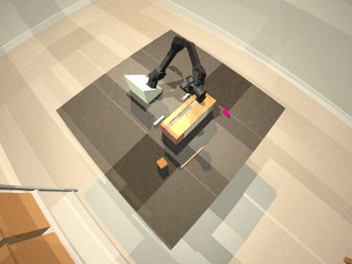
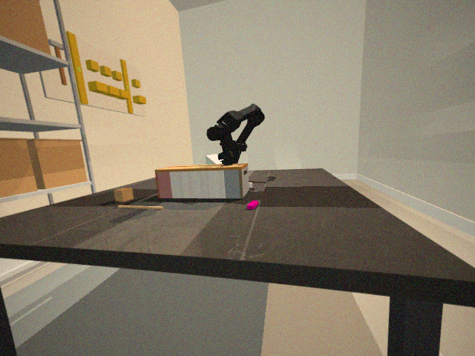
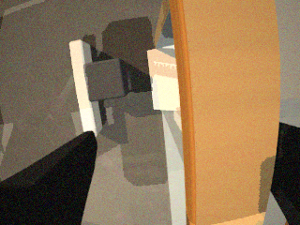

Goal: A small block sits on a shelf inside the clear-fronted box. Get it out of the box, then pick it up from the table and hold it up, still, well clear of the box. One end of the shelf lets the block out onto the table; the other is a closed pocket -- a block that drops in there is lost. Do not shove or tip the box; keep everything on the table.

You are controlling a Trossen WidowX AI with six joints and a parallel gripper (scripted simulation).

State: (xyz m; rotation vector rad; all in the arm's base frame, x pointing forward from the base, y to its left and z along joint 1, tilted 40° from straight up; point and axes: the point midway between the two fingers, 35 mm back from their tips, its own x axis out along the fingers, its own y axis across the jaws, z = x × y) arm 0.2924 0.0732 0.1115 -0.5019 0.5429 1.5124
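Right now my gripper tip is 70 mm above the grey-blue block, 30 mm to the right of it and 30 mm past it. From my gripper tip the other things lie so: wooden stick (310 mm to the right, 270 mm ahead, 80 mm below).
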